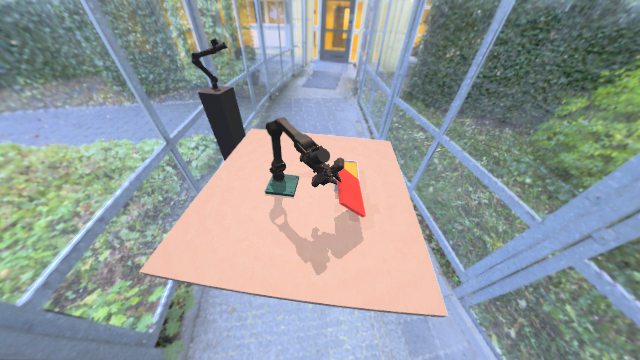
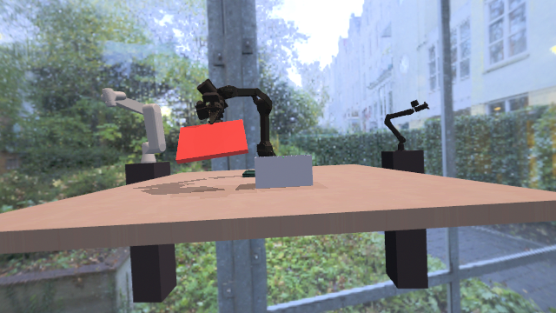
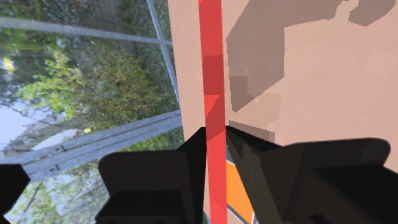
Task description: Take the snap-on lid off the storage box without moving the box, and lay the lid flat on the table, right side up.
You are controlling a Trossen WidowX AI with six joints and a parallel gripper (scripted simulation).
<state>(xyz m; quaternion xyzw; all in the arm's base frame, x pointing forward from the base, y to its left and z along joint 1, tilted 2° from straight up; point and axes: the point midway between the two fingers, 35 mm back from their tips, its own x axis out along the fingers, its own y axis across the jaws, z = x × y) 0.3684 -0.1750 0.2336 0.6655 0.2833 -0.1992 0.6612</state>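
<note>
My gripper tip is now 60 mm short of the red lid, 20 mm to the right of it and 50 mm above it. Round my gripper tip: grey storage box: 30 mm ahead, 270 mm to the left, 180 mm below.
</note>
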